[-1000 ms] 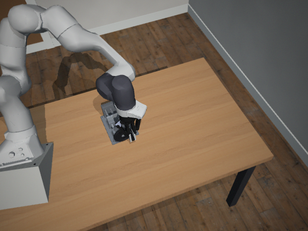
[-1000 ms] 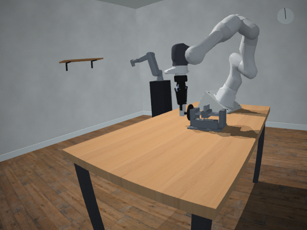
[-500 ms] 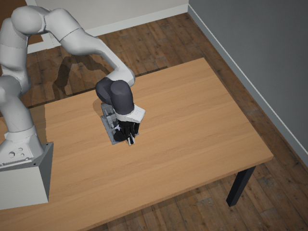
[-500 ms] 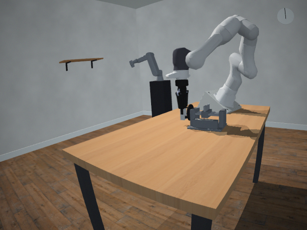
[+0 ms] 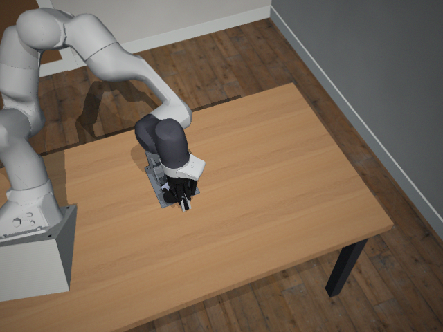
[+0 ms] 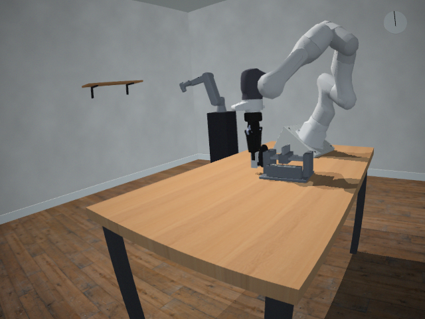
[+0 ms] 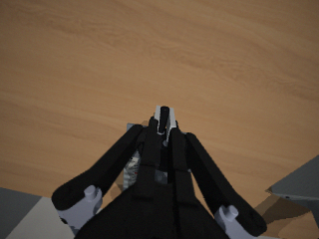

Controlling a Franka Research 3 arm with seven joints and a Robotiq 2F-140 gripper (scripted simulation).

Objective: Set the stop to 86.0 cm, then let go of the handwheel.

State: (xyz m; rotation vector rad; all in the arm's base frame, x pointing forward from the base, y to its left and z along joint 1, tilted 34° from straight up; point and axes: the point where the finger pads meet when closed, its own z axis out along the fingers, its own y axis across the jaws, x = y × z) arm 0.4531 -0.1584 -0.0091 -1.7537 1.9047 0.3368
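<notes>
Right now my hand is 14 cm to the right of the sliding stop block and 3 cm below it. Round my hand: black handwheel (2 cm to the left, 1 cm below).
</notes>
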